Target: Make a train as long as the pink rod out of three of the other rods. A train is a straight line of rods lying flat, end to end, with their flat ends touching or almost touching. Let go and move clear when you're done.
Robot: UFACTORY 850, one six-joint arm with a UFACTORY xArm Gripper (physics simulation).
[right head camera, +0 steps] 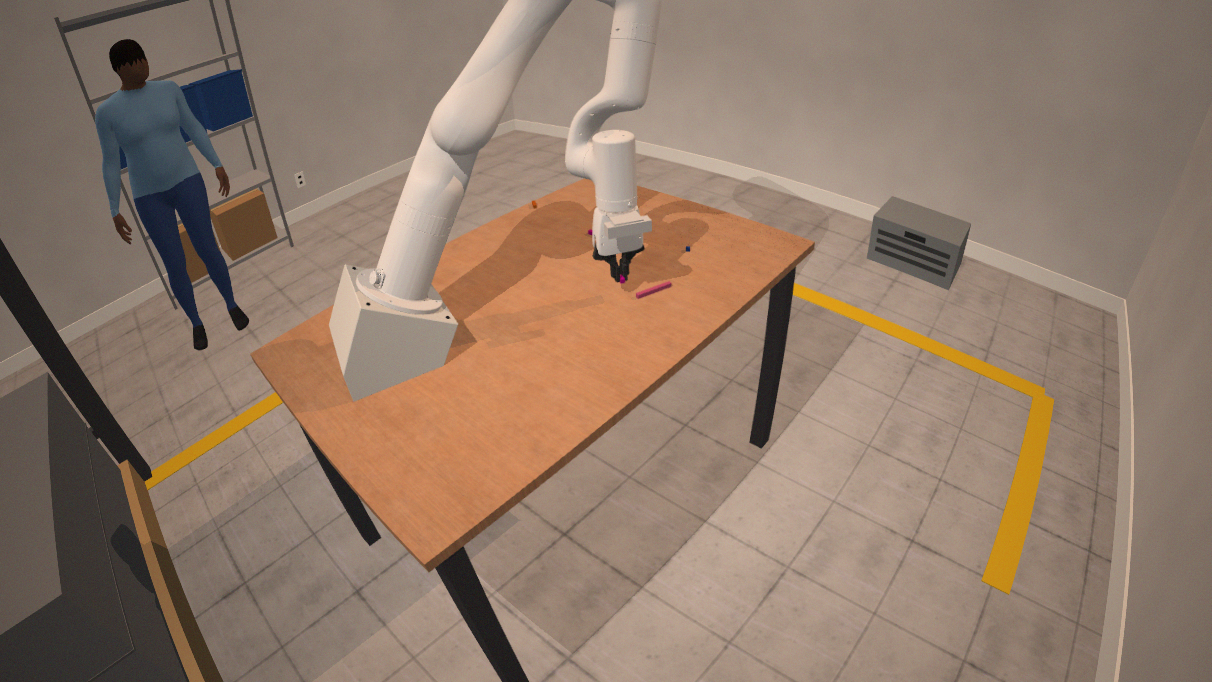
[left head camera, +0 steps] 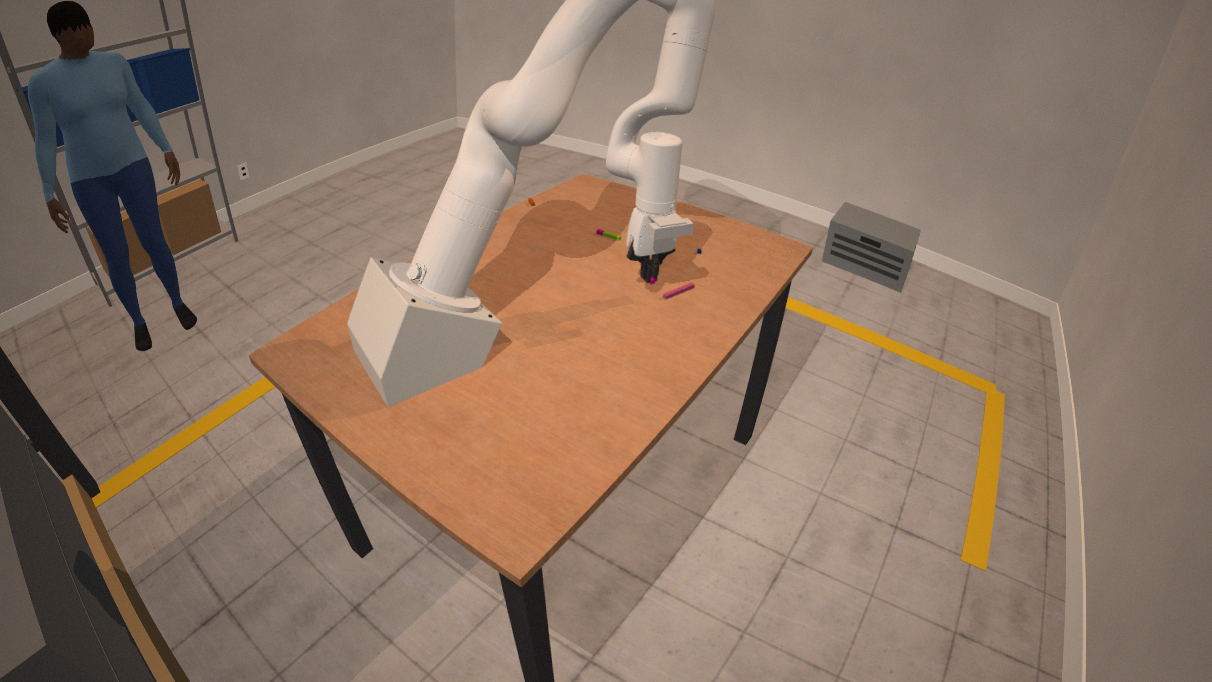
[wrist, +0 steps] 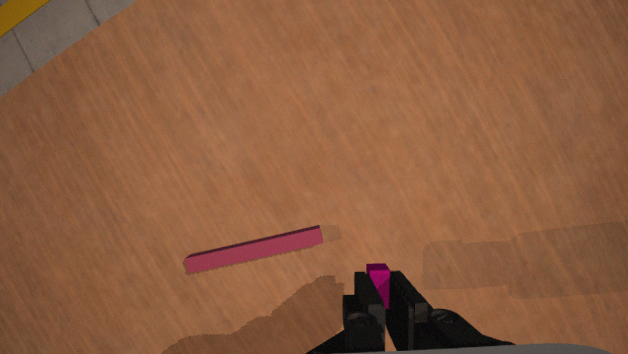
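The pink rod (left head camera: 678,290) (right head camera: 653,290) (wrist: 254,250) lies flat on the table. My gripper (left head camera: 650,274) (right head camera: 621,275) (wrist: 376,298) is shut on a short magenta rod (left head camera: 652,279) (right head camera: 622,279) (wrist: 381,282), held above the table beside one end of the pink rod. A green rod (left head camera: 611,236) lies farther back, with a magenta piece (left head camera: 600,231) (right head camera: 590,231) in line at its end; whether they touch is too small to tell. The green rod is hidden behind my gripper in the right head view. A small blue rod (left head camera: 699,251) (right head camera: 687,248) lies toward the far right.
A small orange rod (left head camera: 531,201) (right head camera: 533,204) lies near the table's far left edge. The arm's base (left head camera: 428,339) (right head camera: 394,335) stands on the near left part of the table (left head camera: 542,441) (right head camera: 474,432). A person (left head camera: 105,127) (right head camera: 161,135) stands beyond the table on the left.
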